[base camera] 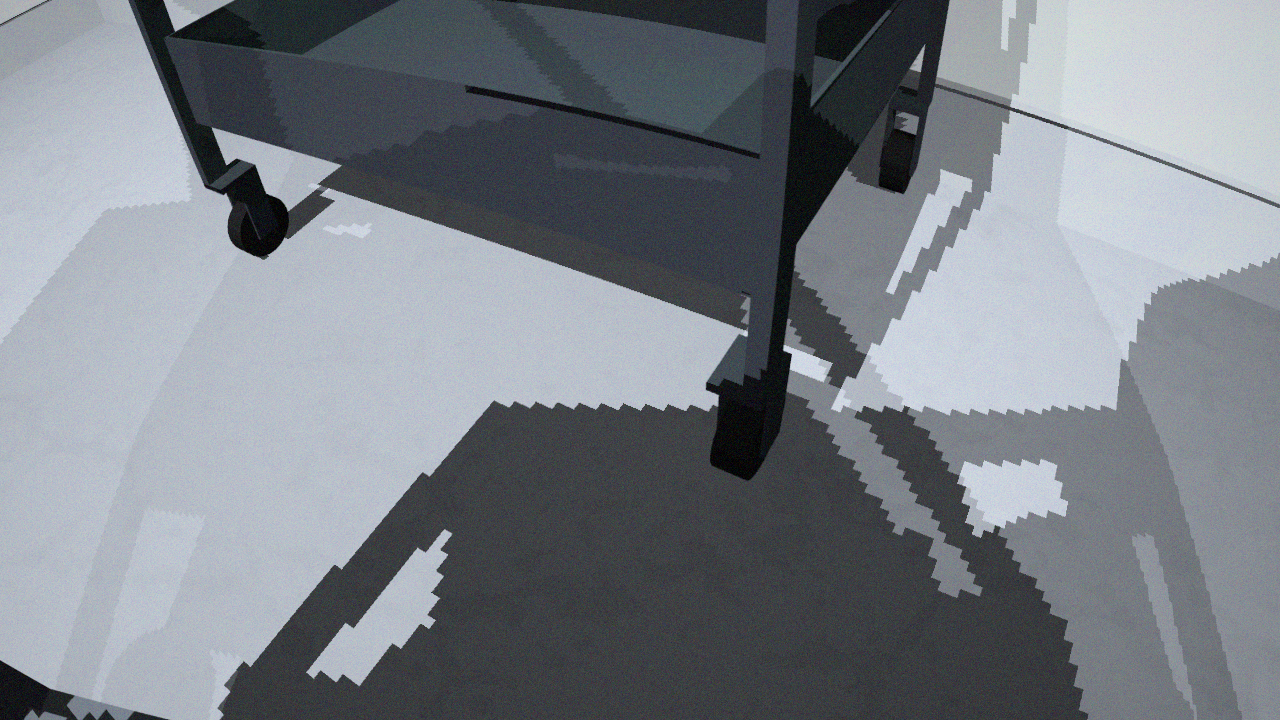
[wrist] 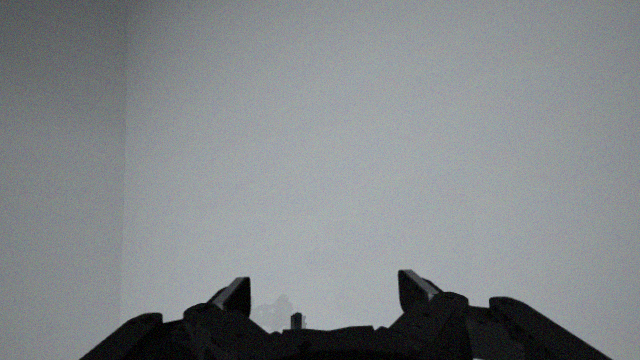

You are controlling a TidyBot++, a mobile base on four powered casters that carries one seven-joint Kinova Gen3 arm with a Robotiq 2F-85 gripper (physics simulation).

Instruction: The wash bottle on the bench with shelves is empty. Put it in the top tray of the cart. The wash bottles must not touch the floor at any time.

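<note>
The dark cart stands close in front of my base, across the top of the base camera view. Its lower tray shows with a dark inside; its top tray is outside that view. My gripper is open with nothing between its fingers, in front of a plain grey wall. A short dark upright post shows just above the gripper's body, left of centre between the fingers; what it belongs to is hidden. No wash bottle shows in either view.
The cart's front casters and a rear caster rest on the pale floor. A wall stands behind the cart at the right. Broad dark shadows cross the floor. A faint jagged shadow lies on the wall behind the post.
</note>
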